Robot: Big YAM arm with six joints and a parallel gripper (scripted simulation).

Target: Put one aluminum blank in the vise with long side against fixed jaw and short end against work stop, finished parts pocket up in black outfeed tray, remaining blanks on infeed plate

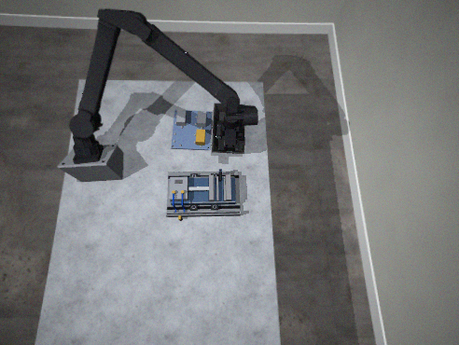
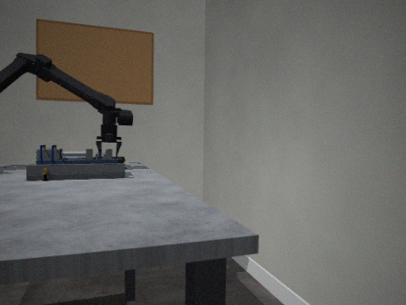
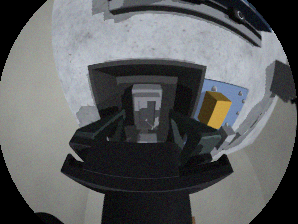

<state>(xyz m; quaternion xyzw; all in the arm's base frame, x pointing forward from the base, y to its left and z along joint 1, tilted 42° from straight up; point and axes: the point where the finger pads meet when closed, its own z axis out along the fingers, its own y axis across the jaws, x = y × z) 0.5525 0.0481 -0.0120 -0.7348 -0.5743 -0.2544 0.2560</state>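
Now: the gray block 19 cm behind my hand, 14 cm to the left of it and 2 cm below it. Also, from my hand: yellow brass blank (12 cm behind, 3 cm to the left, 2 cm below); then vise (21 cm to the right, 14 cm behind, 1 cm below); then blue infeed plate (15 cm behind, 9 cm to the left, 5 cm below).
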